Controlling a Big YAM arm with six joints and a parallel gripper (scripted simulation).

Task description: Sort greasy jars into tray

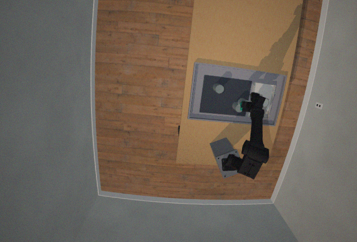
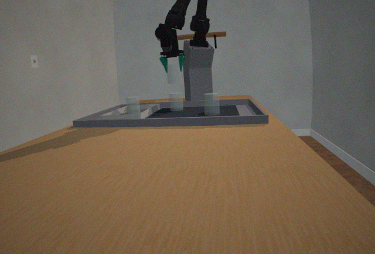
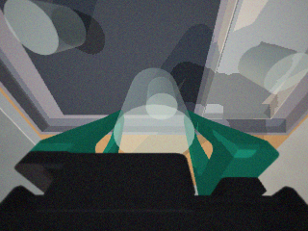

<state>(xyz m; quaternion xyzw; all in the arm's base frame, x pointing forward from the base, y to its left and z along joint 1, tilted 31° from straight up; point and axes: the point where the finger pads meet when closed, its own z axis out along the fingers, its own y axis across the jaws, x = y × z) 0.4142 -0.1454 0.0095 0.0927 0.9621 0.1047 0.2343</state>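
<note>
Now: hand 23 cm to the left of the pale tray, 20 cm above it and 3 cm past it. From my hand the other things lie so: dark drying mat (20 cm below, 9 cm to the left, 2 cm ahead); rimmed steel table top (21 cm below, 2 cm to the right, 2 cm ahead).
</note>
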